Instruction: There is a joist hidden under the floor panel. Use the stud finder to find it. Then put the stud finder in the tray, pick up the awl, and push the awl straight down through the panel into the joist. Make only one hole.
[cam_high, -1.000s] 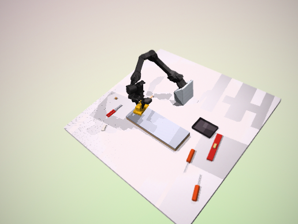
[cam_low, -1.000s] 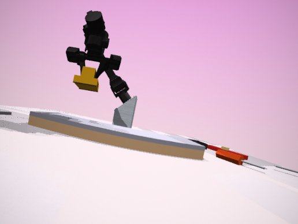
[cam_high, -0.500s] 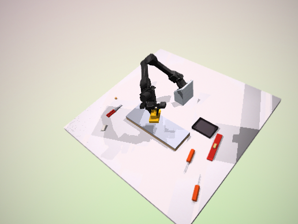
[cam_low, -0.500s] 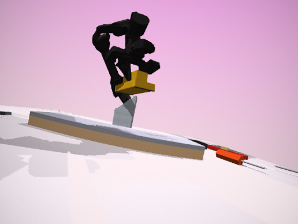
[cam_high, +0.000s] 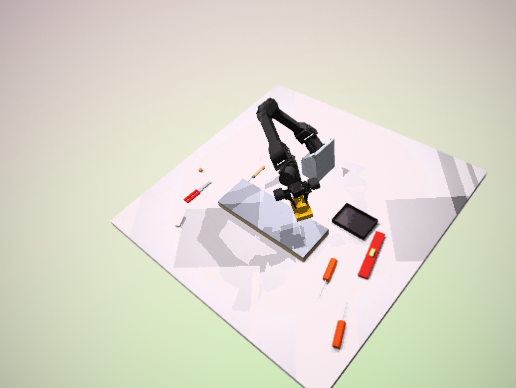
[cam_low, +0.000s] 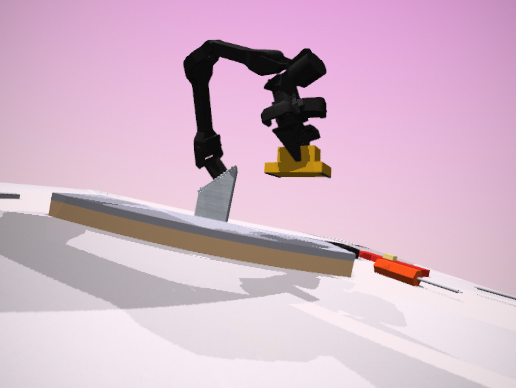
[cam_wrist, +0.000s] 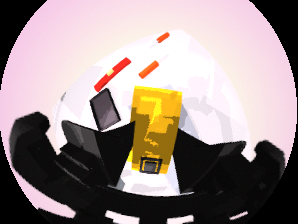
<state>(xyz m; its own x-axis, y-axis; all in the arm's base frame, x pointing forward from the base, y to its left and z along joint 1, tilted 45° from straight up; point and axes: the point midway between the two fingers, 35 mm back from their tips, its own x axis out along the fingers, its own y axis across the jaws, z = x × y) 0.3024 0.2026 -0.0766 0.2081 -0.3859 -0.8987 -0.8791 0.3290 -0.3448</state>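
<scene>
The stud finder lies 2 cm to the right of my gripper tip, 2 cm above it and 1 cm behind it. The rest, counted from my gripper tip: red level 29 cm to the left, 17 cm below, 11 cm behind; then dark tray 20 cm behind, 18 cm below, 12 cm to the left; then awl 43 cm to the right, 18 cm below, 8 cm behind.
</scene>
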